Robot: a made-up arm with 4 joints.
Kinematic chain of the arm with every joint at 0, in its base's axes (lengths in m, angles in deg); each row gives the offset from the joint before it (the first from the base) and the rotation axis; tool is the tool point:
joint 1: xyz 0 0 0.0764 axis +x
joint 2: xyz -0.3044 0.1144 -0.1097 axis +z
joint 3: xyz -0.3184 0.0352 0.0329 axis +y
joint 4: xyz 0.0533 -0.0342 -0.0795 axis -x
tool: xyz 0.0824 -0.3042 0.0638
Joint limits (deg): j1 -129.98..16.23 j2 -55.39..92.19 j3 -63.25..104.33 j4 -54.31..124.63
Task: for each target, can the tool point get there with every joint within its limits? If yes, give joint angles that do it. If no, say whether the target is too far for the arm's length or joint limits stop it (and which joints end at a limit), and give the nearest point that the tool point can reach.
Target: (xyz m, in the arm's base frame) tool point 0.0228 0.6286 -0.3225
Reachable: no: joint limits stop it (at a limit: joint 2, joint 3, joint 4) | nearest point -0.2440 0.4130 -0.1857 | short by 0.369 m
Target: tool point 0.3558 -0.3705 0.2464
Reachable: no: joint limits stop it (at a limit: joint 2, joint 3) | nearest point 0.0212 -0.3442 0.2343 | short by 0.336 m
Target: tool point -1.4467 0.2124 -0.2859
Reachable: no: too far | nearest point -0.9601 0.1497 -0.1790 | short by 0.502 m
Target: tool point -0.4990 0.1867 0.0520
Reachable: yes | joints -51.97 23.30 3.17 95.80
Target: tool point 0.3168 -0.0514 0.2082
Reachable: no: joint limits stop it (at a limit: joint 1, joint 2) | nearest point 0.0118 -0.0698 0.2038 | short by 0.306 m
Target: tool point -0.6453 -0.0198 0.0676
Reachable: yes | joints -88.26 -39.56 -23.98 3.31
